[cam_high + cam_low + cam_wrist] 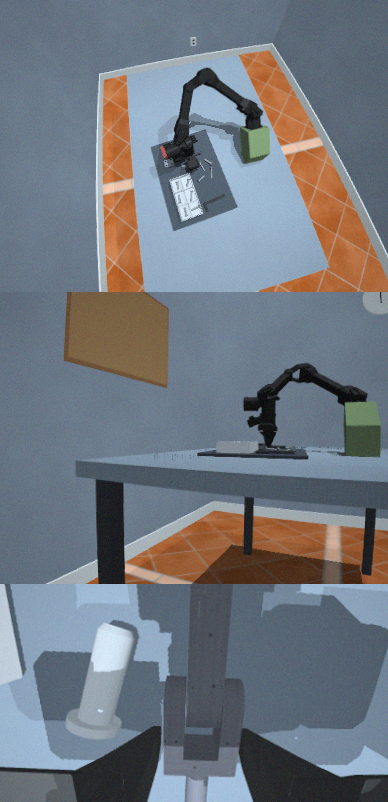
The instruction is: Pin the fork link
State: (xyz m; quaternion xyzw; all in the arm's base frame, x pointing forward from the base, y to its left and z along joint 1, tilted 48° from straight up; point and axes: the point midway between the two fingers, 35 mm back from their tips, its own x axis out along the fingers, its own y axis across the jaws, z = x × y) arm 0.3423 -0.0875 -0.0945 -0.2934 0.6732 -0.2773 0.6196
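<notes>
Now: the eye plate 4 cm ahead of my hand and 3 cm below it. Also, from my hand: thick headed pin (5 cm to the left, 3 cm below, 3 cm ahead); dark mat (10 cm to the left, 4 cm below, 2 cm ahead); thin headed pin (7 cm to the left, 5 cm behind, 3 cm below).
</notes>
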